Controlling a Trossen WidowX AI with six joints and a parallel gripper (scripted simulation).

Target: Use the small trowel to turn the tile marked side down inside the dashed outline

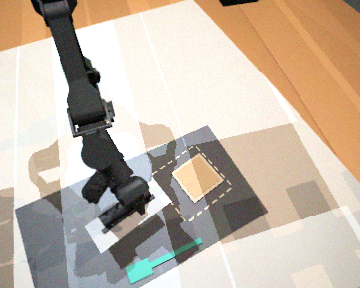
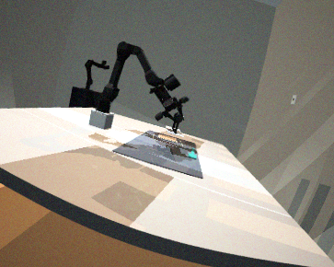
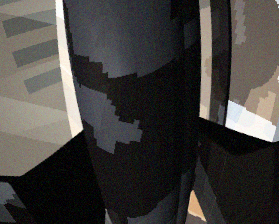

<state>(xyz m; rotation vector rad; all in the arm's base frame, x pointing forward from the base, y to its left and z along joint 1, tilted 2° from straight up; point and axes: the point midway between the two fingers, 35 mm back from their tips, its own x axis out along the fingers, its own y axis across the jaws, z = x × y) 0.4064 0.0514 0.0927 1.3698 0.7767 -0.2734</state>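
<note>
Right now my gripper tip is 160 mm above the mat, 40 mm past it and 10 mm to the right of it. From my gripper tip the other things lie so: trowel (140 mm below, 100 mm ahead, 10 mm to the left); tile (190 mm to the left, 140 mm below, 90 mm behind).
</note>
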